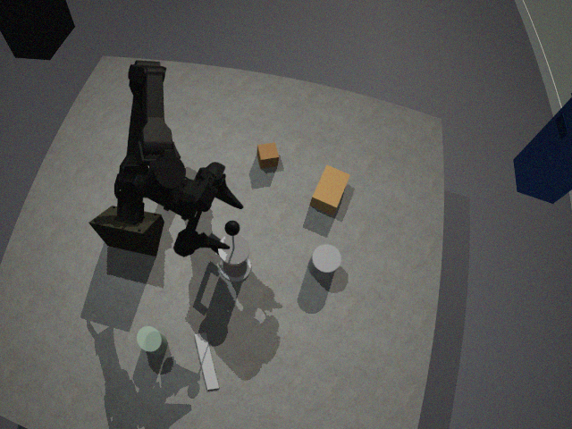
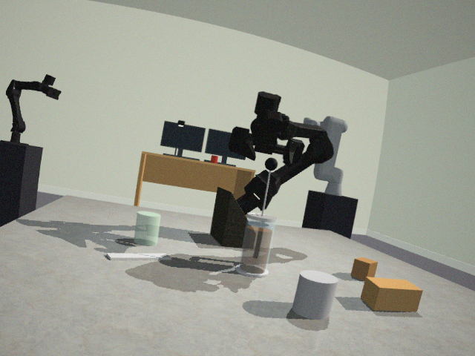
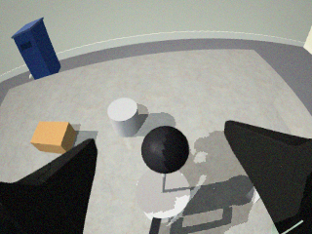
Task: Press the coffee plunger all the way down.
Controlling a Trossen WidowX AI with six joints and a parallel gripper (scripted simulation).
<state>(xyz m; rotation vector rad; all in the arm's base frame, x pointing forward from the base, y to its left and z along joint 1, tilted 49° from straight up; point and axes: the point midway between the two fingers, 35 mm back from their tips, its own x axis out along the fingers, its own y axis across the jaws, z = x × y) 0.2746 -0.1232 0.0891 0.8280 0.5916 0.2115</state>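
Right now the coffee press is 2 cm behind my gripper tip, 1 cm to the left of it and 14 cm below it. Round my gripper tip: flat white bar: 2 cm behind, 27 cm to the right, 26 cm below; then pale green cylinder: 16 cm behind, 26 cm to the right, 23 cm below; then orange cube: 32 cm to the left, 24 cm below.
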